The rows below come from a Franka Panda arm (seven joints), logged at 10 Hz.
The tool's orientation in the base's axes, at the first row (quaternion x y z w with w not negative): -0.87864 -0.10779 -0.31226 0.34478
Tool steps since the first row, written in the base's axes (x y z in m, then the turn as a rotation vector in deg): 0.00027 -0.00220 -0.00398 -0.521 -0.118 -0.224; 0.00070 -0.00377 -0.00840 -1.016 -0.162 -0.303; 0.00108 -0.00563 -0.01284 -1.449 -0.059 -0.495; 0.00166 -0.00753 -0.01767 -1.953 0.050 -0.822; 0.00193 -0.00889 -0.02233 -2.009 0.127 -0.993; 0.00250 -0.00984 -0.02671 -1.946 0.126 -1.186; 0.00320 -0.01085 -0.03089 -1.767 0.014 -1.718; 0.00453 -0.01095 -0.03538 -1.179 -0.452 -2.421; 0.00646 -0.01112 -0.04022 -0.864 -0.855 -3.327
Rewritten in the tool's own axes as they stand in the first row. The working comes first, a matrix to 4 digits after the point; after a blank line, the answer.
The tool's axes in the first row as the columns of a matrix, in the base's axes (used below as rounded here):
0.7818 0.4047 0.4744
-0.0259 -0.7390 0.6732
0.6231 -0.5386 -0.5672

-0.00221 0.00388 0.00090 -0.544 -0.003 -0.200; -0.00459 0.00759 0.00256 -0.979 -0.128 -0.419; -0.00701 0.01151 0.00401 -1.440 -0.276 -0.446; -0.00952 0.01575 0.00574 -2.040 -0.385 -0.427; -0.01217 0.01938 0.00760 -2.193 -0.372 -0.304; -0.01443 0.02267 0.00971 -2.264 -0.242 -0.166; -0.01646 0.02595 0.01173 -2.452 0.200 0.146; -0.01822 0.02898 0.01485 -2.419 1.161 0.510; -0.01972 0.03249 0.01839 -2.726 2.074 0.902
